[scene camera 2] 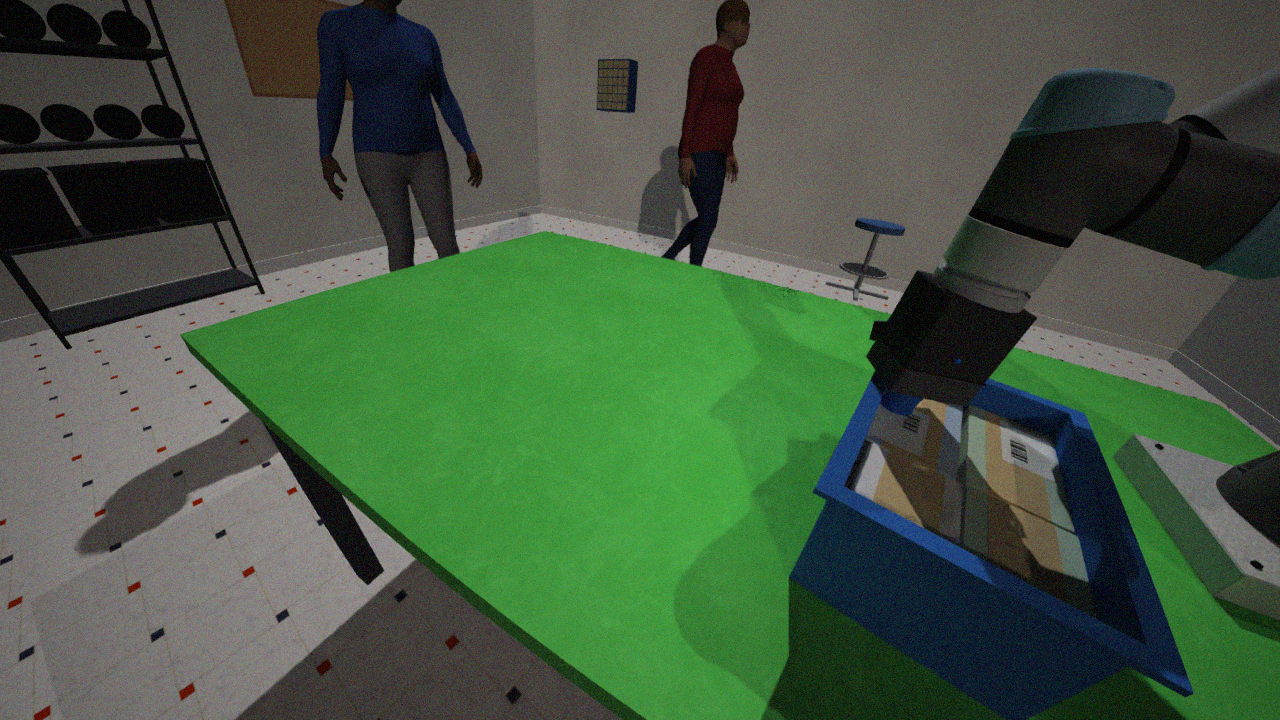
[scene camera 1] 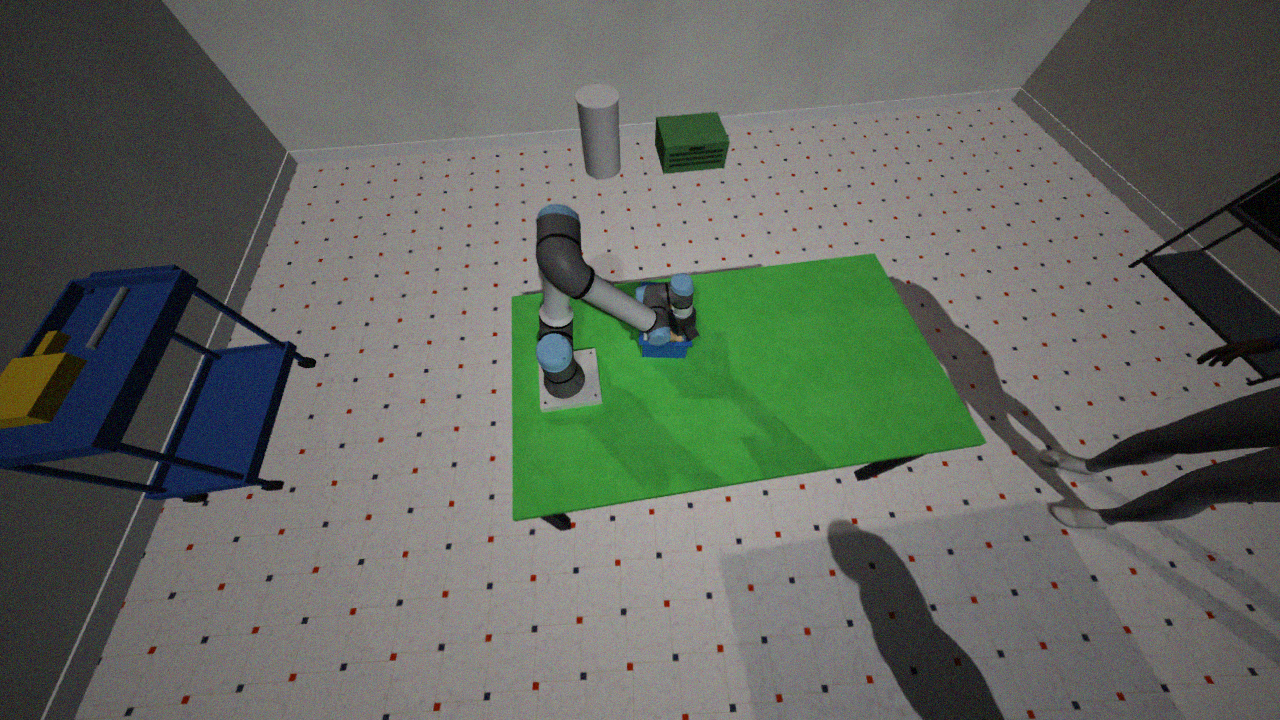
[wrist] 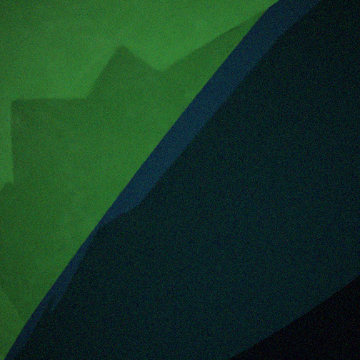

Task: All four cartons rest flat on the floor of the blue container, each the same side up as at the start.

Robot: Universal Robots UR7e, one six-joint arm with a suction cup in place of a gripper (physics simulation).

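Places are measured from the arm's base along level axes (x left, y back, z up), in metres.
Pixels of known places: hand at its tool point: (scene camera 2: 889, 414); arm's base at its link origin: (scene camera 1: 564, 380).
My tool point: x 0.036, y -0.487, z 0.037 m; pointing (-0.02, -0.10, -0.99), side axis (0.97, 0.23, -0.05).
Observation:
For each thing: its top centre in the pictures, then the offset to it from my tool point. Level surfaces: height alone.
- blue container at its top centre: (scene camera 2: 980, 443) (scene camera 1: 665, 312) dx +0.082, dy +0.042, dz +0.044 m
- far-left carton at its top centre: (scene camera 2: 919, 418) (scene camera 1: 675, 328) dx +0.015, dy +0.022, dz +0.014 m
- near-left carton at its top centre: (scene camera 2: 908, 500) dx +0.143, dy -0.019, dz +0.015 m
- far-right carton at its top centre: (scene camera 2: 1013, 456) dx +0.043, dy +0.104, dz +0.014 m
- near-right carton at its top centre: (scene camera 2: 1025, 558) dx +0.171, dy +0.055, dz +0.016 m
- green table at its surface level: dz -0.076 m
The blue container (scene camera 1: 664, 350) (scene camera 2: 948, 600) stands on the green table near the robot's base, and its rim (wrist: 200, 110) crosses the wrist view. In scene camera 2, a far-left carton (scene camera 2: 908, 427), a near-left carton (scene camera 2: 895, 485), a far-right carton (scene camera 2: 1017, 450) and a near-right carton (scene camera 2: 1000, 539) lie side by side inside, striped tan, white and pale green. Their undersides are hidden. My suction cup (scene camera 2: 899, 403) is tilted, low over the far-left carton beside the container's left rim. Contact and grip cannot be told; the cup does not show in the wrist view.
The green table (scene camera 1: 805, 358) (scene camera 2: 537, 402) extends away from the container. The robot's base plate (scene camera 1: 586, 394) (scene camera 2: 1172, 501) is beside it. Two people (scene camera 2: 393, 98) (scene camera 2: 711, 107) stand beyond the table. A blue cart (scene camera 1: 134, 358) and a green box (scene camera 1: 691, 138) stand on the floor.

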